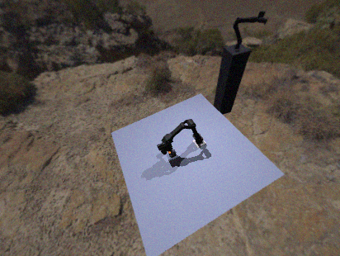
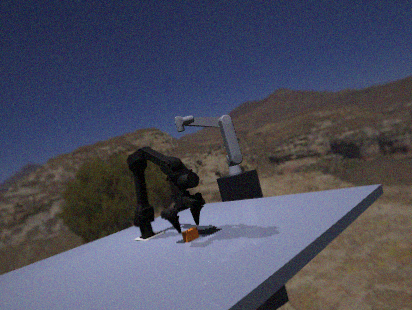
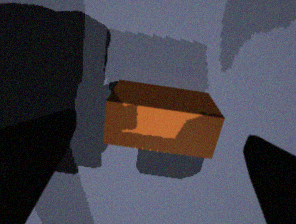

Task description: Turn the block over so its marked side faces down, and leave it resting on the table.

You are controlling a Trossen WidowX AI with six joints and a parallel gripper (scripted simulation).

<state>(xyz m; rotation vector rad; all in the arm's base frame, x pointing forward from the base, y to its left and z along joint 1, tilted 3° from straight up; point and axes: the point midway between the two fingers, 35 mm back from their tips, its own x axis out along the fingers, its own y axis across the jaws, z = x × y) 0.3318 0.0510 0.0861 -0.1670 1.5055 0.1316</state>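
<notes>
Right now my gripper tip is 20 mm above the block and 10 mm past it.
</notes>
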